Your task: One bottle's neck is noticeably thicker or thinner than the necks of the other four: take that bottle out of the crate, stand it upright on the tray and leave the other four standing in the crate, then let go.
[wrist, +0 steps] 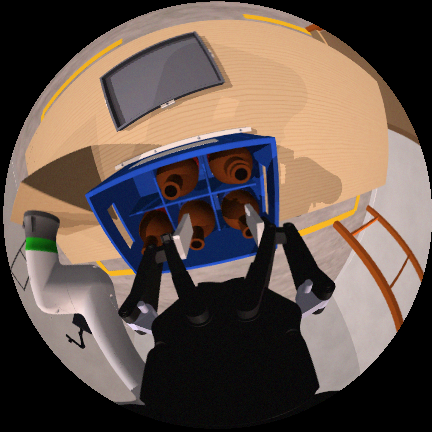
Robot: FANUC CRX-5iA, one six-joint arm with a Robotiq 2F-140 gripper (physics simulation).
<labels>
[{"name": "my gripper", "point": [217, 217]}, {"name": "bottle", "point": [200, 210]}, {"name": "bottle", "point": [231, 202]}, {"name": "bottle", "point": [233, 165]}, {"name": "bottle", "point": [153, 223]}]
</labels>
